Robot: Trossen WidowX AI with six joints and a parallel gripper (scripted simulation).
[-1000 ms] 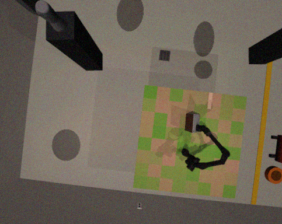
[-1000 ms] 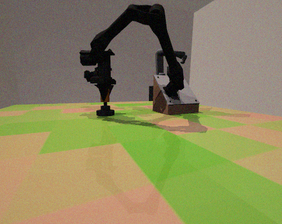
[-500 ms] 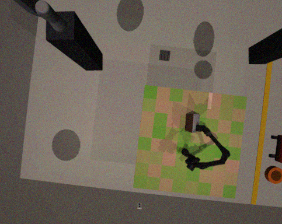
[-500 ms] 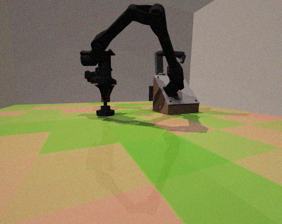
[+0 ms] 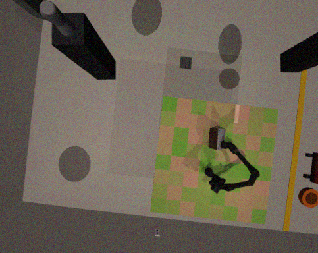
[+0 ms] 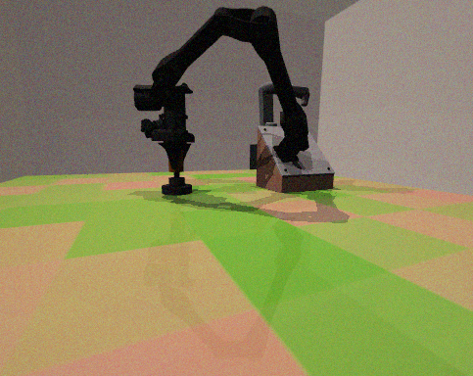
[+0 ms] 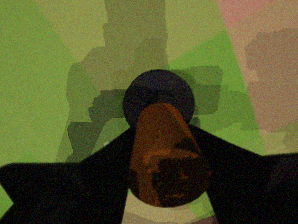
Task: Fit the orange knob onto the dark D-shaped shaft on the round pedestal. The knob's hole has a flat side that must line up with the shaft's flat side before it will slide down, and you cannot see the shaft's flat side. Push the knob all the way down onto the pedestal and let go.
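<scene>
The orange knob lies 2 cm above my gripper tip. The rest, counted from my gripper tip: dark pedestal 4 cm below.
</scene>
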